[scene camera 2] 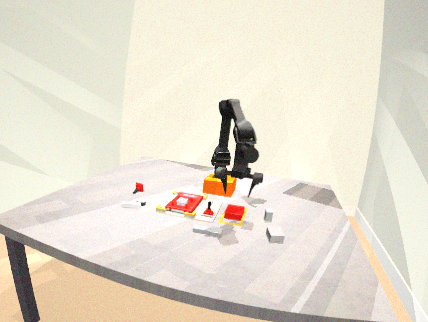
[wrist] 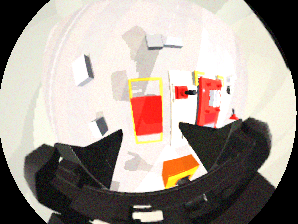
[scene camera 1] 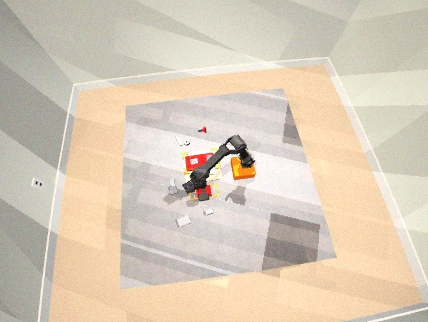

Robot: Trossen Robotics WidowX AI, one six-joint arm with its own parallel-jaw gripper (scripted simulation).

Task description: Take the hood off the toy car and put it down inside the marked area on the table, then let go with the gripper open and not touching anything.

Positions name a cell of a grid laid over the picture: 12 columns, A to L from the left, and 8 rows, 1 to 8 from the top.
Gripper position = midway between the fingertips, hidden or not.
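There's a red hood (wrist: F4) to be seen, and a toy car (wrist: I5) too. As for the gripper (scene camera 2: G5), which you'd also find as the gripper (wrist: G5), it's open and it's holding nothing.
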